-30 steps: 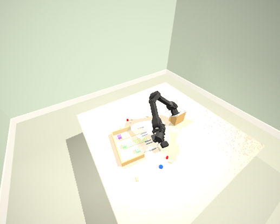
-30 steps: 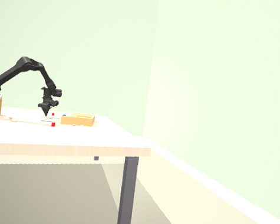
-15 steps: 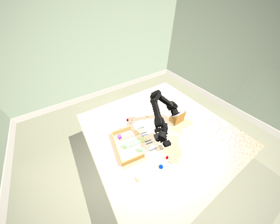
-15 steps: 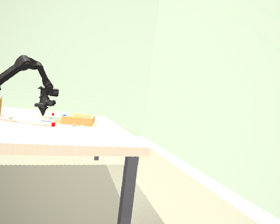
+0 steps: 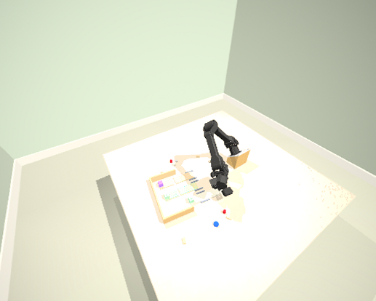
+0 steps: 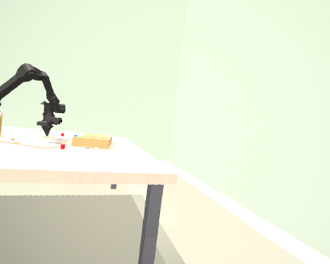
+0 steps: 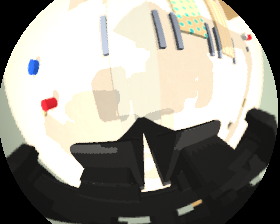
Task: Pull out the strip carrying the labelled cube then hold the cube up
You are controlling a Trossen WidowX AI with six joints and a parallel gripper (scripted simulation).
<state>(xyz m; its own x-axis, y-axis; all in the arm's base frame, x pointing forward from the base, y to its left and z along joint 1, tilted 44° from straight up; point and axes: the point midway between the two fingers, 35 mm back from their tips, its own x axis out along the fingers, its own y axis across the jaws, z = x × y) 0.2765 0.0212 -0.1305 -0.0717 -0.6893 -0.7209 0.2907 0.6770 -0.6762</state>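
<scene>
Right now my gripper tip is 150 mm short of the teal-dotted strip and 150 mm to the left of it.
</scene>
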